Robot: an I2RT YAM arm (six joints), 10 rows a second.
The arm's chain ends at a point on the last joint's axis. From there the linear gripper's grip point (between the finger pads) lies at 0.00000 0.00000 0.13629 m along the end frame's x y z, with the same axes.
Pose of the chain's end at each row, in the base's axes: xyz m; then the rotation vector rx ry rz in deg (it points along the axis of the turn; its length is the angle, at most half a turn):
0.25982, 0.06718, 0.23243, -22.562, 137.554, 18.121
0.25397, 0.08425, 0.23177, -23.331, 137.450, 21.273
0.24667, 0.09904, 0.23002, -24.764, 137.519, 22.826
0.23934, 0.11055, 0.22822, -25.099, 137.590, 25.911
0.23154, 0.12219, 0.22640, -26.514, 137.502, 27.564
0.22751, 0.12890, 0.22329, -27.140, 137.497, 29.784
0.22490, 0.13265, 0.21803, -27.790, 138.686, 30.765
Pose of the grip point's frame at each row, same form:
0.33954, 0.11155, 0.13118, -22.562, 137.554, 18.121
0.33146, 0.13404, 0.13132, -23.331, 137.450, 21.273
0.32207, 0.15192, 0.12955, -24.764, 137.519, 22.826
0.31222, 0.16828, 0.12857, -25.099, 137.590, 25.911
0.30229, 0.18306, 0.12708, -26.514, 137.502, 27.564
0.29604, 0.19332, 0.12465, -27.140, 137.497, 29.784
0.29016, 0.19817, 0.11791, -27.790, 138.686, 30.765

